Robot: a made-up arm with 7 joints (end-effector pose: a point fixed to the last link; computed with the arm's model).
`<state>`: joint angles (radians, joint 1 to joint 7).
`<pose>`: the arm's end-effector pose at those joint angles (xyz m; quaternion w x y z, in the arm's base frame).
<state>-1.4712 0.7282 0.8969 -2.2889 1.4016 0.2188 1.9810</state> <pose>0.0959 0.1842 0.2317 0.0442 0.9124 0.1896 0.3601</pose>
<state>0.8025 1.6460 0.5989 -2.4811 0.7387 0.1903 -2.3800</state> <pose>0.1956 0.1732 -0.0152 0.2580 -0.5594 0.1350 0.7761</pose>
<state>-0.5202 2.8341 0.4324 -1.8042 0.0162 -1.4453 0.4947</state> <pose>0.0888 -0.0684 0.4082 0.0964 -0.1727 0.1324 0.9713</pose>
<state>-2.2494 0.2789 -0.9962 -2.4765 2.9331 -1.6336 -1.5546</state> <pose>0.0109 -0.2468 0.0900 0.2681 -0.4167 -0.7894 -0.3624</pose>
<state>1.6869 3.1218 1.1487 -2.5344 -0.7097 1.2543 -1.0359</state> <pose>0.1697 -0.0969 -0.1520 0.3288 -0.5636 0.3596 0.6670</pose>
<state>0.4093 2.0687 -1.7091 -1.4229 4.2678 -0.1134 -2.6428</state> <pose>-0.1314 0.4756 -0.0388 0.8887 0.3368 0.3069 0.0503</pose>
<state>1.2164 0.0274 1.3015 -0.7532 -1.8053 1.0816 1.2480</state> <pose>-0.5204 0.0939 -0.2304 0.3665 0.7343 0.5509 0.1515</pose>
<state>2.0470 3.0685 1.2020 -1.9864 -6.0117 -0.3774 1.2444</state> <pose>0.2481 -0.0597 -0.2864 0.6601 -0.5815 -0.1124 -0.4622</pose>
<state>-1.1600 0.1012 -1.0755 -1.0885 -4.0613 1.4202 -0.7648</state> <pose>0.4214 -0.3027 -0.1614 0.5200 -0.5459 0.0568 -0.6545</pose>
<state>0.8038 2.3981 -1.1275 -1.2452 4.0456 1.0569 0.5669</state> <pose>0.0665 0.5127 0.0757 0.3071 -0.1320 -0.1212 0.9347</pose>
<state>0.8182 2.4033 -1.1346 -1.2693 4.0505 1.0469 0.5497</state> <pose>0.0623 0.5102 0.0720 0.3058 -0.1211 -0.1177 0.9370</pose>
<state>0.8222 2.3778 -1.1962 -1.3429 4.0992 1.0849 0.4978</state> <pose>0.0282 0.5040 0.0556 0.2768 -0.1314 -0.0901 0.9476</pose>
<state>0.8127 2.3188 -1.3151 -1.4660 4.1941 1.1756 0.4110</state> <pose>-0.0353 0.4856 0.0291 0.2132 -0.1701 -0.0498 0.9608</pose>
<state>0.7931 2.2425 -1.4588 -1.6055 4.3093 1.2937 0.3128</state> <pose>-0.1050 0.4506 0.0025 0.1287 -0.2256 -0.0250 0.9654</pose>
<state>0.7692 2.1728 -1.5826 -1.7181 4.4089 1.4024 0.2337</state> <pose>-0.1562 0.4120 -0.0162 0.0531 -0.2747 -0.0249 0.9598</pose>
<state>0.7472 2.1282 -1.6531 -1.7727 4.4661 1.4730 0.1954</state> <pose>-0.1809 0.3890 -0.0266 0.0104 -0.3059 -0.0322 0.9515</pose>
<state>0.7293 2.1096 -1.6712 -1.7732 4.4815 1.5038 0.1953</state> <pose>-0.1863 0.3859 -0.0320 0.0001 -0.3241 -0.0330 0.9455</pose>
